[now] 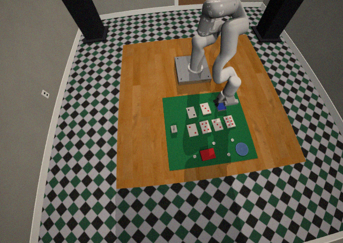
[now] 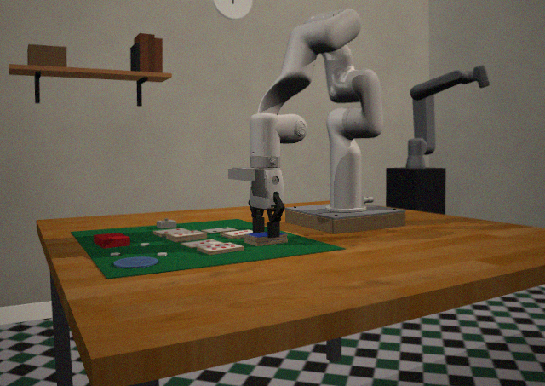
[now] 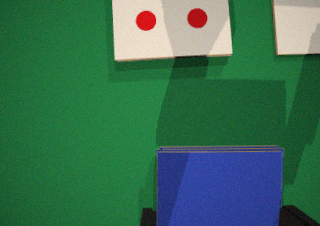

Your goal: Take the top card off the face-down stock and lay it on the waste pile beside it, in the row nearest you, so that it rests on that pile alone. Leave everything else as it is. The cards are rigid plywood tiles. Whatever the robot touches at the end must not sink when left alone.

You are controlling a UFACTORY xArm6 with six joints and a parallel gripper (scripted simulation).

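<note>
My gripper is now 30 mm short of the black-pip card, 230 mm to the left of it and 30 mm above it. The rest, counted from my hand: grey block 150 mm ahead, 370 mm to the right, 20 mm below; red block 350 mm ahead, 170 mm to the right, 20 mm below.
</note>
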